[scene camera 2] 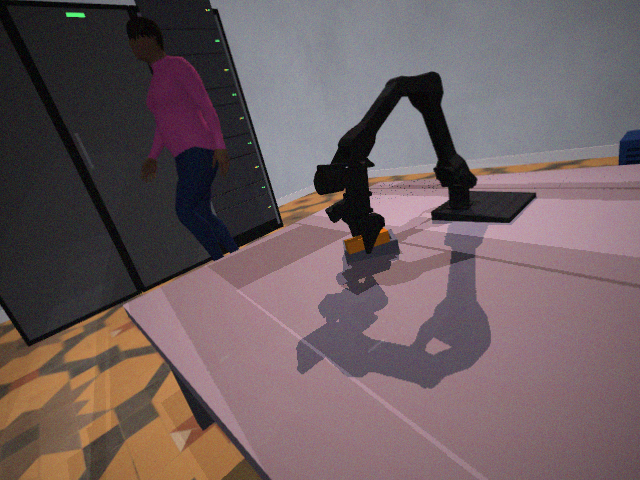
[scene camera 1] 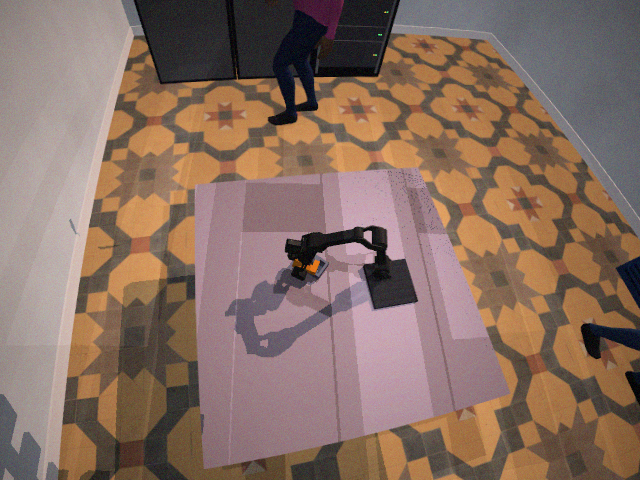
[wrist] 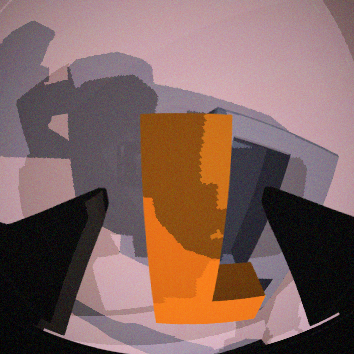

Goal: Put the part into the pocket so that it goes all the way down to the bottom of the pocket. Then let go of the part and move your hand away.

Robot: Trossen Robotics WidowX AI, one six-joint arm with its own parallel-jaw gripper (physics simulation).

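Places are measured from the arm's base along level axes (x ahead, y left, z up), in millimetres.
Pixels of known places: gripper, fingertip midpoint: [scene camera 2: 362, 248] [scene camera 1: 301, 266] [wrist: 186, 195]; arm's base, link origin: [scene camera 2: 459, 205] [scene camera 1: 380, 273].
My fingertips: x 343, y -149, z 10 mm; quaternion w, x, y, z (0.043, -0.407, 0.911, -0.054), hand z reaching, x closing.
Note:
For each thing: its top centre in the pictures, then the offset to it from my fingertips. Level surfaces: height alone.
- orange L-shaped part, top centre: [wrist: 219, 256] [scene camera 2: 363, 233] [scene camera 1: 306, 262] dz +33, dx -20, dy +0 mm
- grey block, top centre: [wrist: 252, 244] [scene camera 2: 368, 239] [scene camera 1: 311, 261] dz +3, dx -51, dy -10 mm
- pinkish table, surface height: dz -33 mm
The orange L-shaped part [scene camera 1: 313, 267] [scene camera 2: 355, 244] [wrist: 175, 170] lies over the grey block [scene camera 1: 323, 266] [scene camera 2: 385, 251] [wrist: 282, 141] that has the pocket. In the wrist view its long bar lies left of the open dark slot, and its short foot points right across the slot's near end. The part stands up above the block's rim. My gripper [scene camera 1: 303, 267] [scene camera 2: 369, 248] [wrist: 186, 195] is open, low over the block, with one finger on each side of the long bar and gaps to both. The pocket's bottom under the part is hidden.
The block rests on the pinkish table [scene camera 1: 279, 397] [scene camera 2: 465, 413]. The arm's black base plate [scene camera 1: 395, 294] [scene camera 2: 496, 211] stands to the right of the block. Shadows of the arm fall across the table. A person in pink [scene camera 1: 299, 46] [scene camera 2: 180, 113] is on the floor beyond the table.

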